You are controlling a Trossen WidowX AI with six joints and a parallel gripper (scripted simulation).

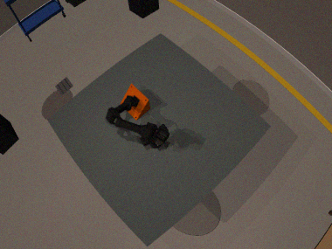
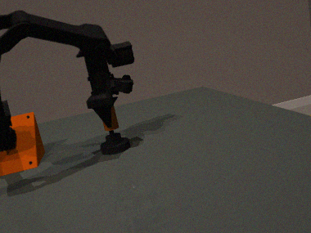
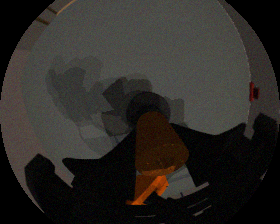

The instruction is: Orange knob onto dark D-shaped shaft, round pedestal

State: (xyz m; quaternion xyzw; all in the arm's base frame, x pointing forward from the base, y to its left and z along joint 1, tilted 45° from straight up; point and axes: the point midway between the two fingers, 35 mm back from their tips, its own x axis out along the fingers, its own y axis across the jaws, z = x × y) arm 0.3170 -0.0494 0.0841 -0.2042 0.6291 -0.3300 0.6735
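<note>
The knob is 2 cm above my gripper tip. The rest, counted from my gripper tip: dark pedestal: 4 cm below.
</note>
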